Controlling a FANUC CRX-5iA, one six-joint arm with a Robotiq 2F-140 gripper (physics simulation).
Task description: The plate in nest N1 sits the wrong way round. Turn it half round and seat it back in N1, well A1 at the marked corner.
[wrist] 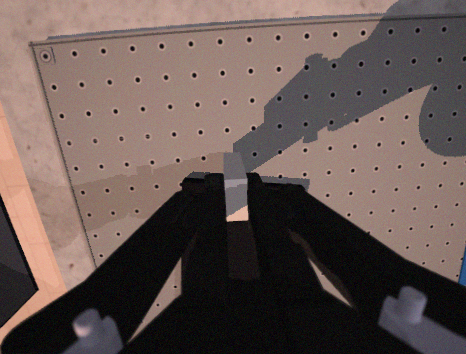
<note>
I see my gripper (pixel 232 168) and a black nest (pixel 242 264).
</note>
